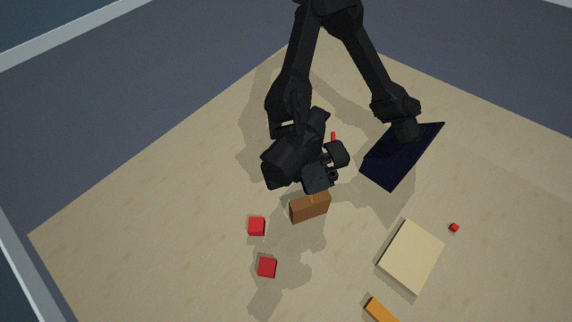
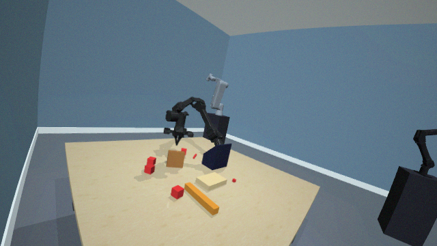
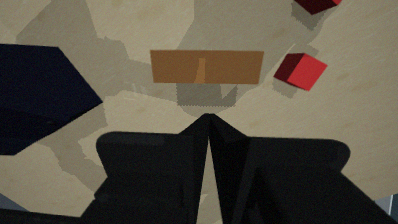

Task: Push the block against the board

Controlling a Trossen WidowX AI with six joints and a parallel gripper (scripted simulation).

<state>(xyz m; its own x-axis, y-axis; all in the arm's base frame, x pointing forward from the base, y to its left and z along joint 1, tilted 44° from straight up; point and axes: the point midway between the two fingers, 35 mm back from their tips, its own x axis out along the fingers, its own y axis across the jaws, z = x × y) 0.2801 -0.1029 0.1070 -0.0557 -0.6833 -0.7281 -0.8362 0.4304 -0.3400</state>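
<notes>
My gripper tip is 8 cm above the brown block, 3 cm to the right of it and 2 cm short of it. The rest, counted from my gripper tip: cream board (30 cm to the left, 12 cm below, 4 cm behind); then long orange board (38 cm to the left, 13 cm ahead, 11 cm below); then small red stick (23 cm behind, 12 cm below, 4 cm to the right).
</notes>
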